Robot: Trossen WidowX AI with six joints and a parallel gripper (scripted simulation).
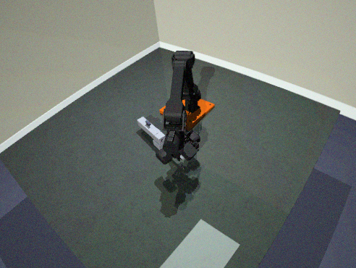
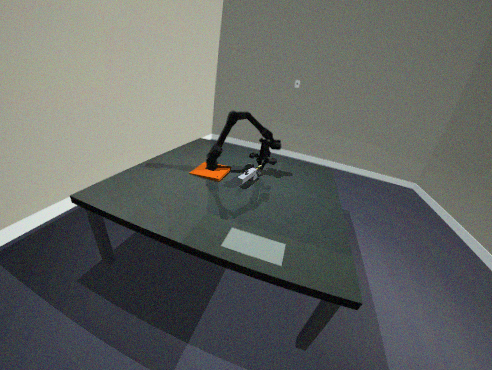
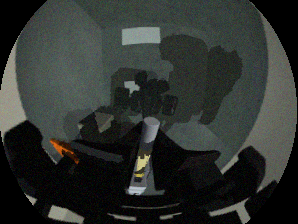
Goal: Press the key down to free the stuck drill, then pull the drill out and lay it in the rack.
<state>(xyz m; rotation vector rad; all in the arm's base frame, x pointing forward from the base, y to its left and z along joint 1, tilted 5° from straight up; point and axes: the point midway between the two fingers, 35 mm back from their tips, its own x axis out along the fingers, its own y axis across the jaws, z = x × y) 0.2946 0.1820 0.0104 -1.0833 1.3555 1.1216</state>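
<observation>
My gripper tip is now 80 mm past the beige rack and 30 mm to the left of it. Round my gripper tip: white fixture: 200 mm to the right, 30 mm behind, 20 mm above.
</observation>
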